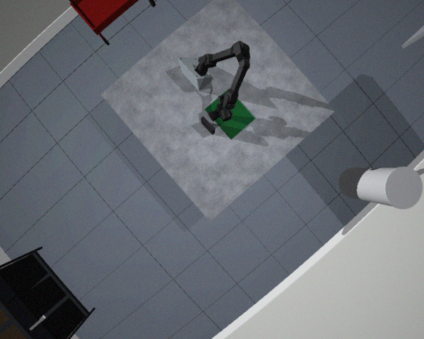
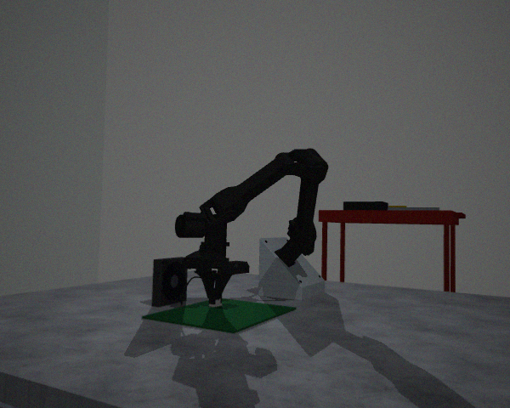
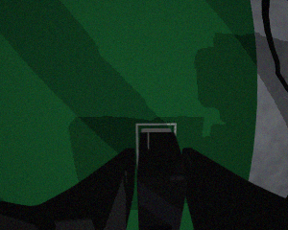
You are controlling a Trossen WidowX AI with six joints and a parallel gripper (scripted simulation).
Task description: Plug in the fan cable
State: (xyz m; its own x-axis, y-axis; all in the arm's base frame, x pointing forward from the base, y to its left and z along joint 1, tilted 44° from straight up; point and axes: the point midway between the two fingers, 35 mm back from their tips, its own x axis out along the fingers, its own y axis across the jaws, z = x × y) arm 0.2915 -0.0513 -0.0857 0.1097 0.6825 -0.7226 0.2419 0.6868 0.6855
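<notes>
Right now my gripper tip is 10 mm below the black plug and 10 mm past it. From my gripper tip the other things lie so: four-pin header (20 mm below, 10 mm behind); then black fan (130 mm to the right, 40 mm above, 10 mm behind); then green board (50 mm to the left, 50 mm ahead, 40 mm below).
</notes>
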